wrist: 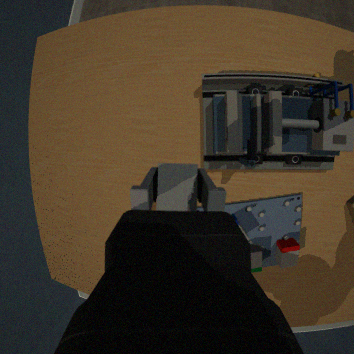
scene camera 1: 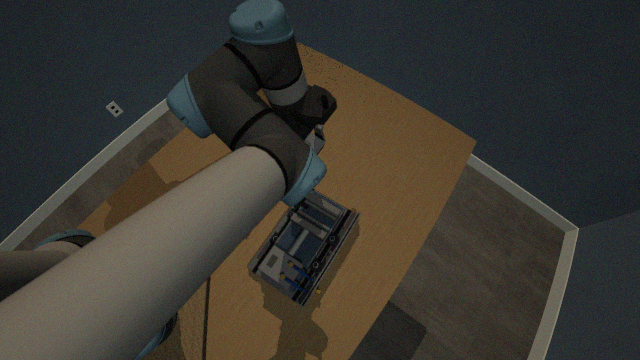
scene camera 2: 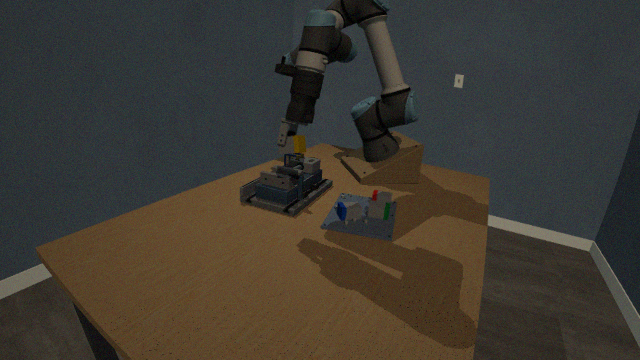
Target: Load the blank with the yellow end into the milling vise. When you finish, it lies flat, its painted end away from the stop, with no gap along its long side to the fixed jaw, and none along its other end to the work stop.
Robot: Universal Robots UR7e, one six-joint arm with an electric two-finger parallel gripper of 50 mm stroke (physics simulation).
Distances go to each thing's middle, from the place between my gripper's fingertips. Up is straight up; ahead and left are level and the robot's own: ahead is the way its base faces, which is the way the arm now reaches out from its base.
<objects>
I see my gripper 60 mm past the fixed jaw (wrist: 231,101), 80 mm to the left of it and 130 mm above it. Round my hand: vise cylinder block (scene camera 1: 280,267) (250 mm behind, 120 mm to the right, 130 mm below); grey fixture plate (scene camera 2: 376,228) (170 mm behind, 160 mm to the left, 200 mm below); yellow-ended blank (wrist: 176,182) (20 mm to the left).
</objects>
